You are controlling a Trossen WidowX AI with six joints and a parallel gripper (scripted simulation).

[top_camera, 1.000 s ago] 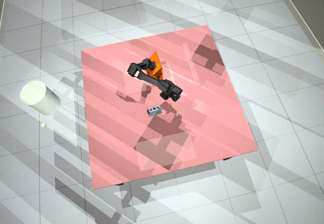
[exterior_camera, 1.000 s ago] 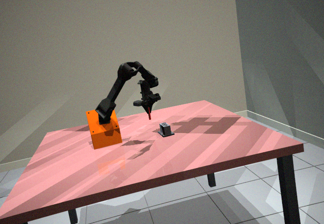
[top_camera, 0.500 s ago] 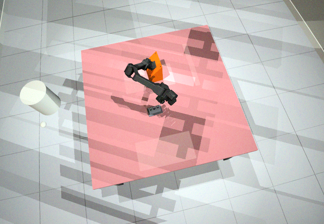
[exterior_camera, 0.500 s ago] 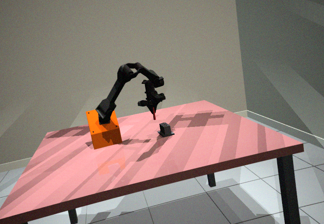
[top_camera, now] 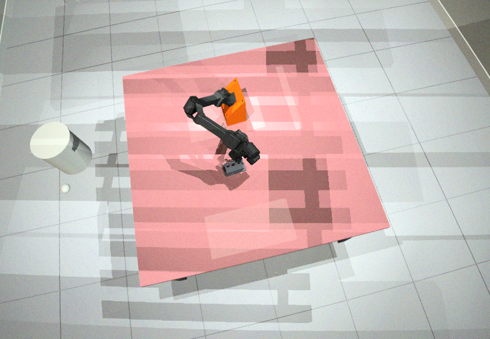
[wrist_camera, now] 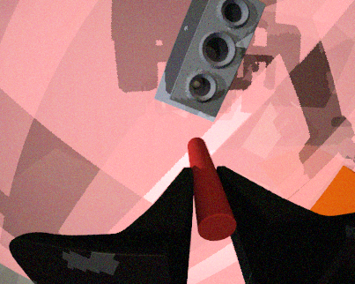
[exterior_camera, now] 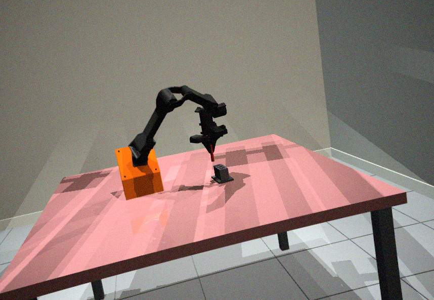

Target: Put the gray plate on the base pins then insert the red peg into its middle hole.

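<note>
Right now the gray plate is 7 cm to the right of my gripper tip, 7 cm below it and 2 cm ahead of it. Also, from my gripper tip: red peg (right at my gripper tip).
</note>
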